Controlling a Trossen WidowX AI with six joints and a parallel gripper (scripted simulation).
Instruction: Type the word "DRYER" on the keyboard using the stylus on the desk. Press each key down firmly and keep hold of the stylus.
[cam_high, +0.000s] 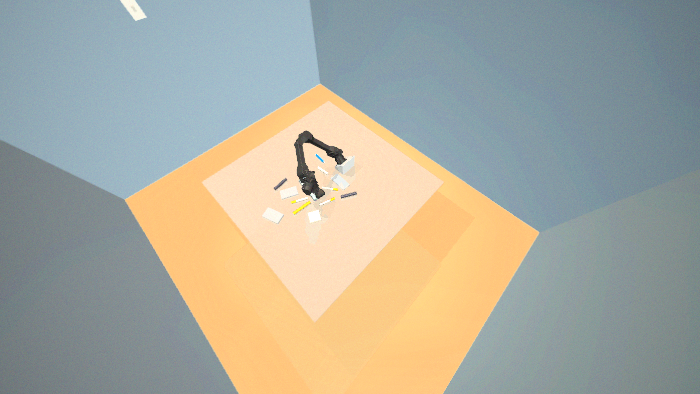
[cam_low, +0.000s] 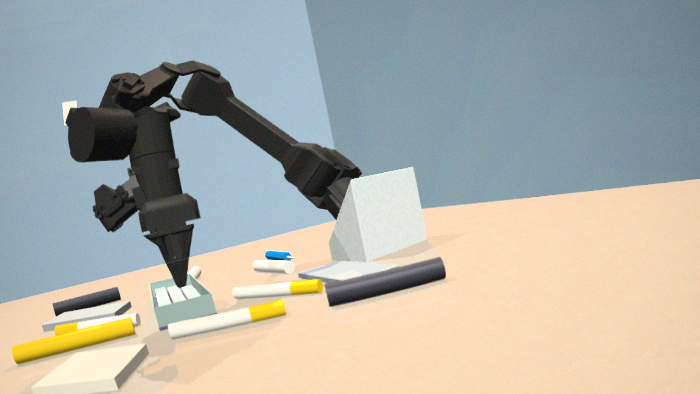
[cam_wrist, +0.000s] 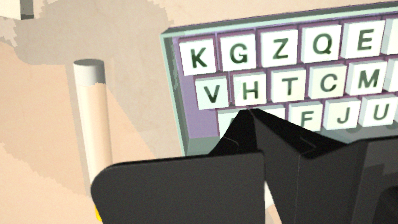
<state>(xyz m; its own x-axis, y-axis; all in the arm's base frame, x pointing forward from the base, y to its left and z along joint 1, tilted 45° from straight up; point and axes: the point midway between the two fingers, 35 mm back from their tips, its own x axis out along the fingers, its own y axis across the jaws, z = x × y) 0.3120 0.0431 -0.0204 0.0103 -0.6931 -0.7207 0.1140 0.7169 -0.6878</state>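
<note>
Right now my gripper tip is 240 mm past the blue stylus, 200 mm to the left of it and 30 mm above it. From my gripper tip the other things lie so: grey pad (200 mm behind, 40 mm to the left, 30 mm below); then grey stylus tip (240 mm behind, 170 mm to the right, 30 mm below); then yellow cylinder (140 mm ahead, 10 mm to the left, 30 mm below).
</note>
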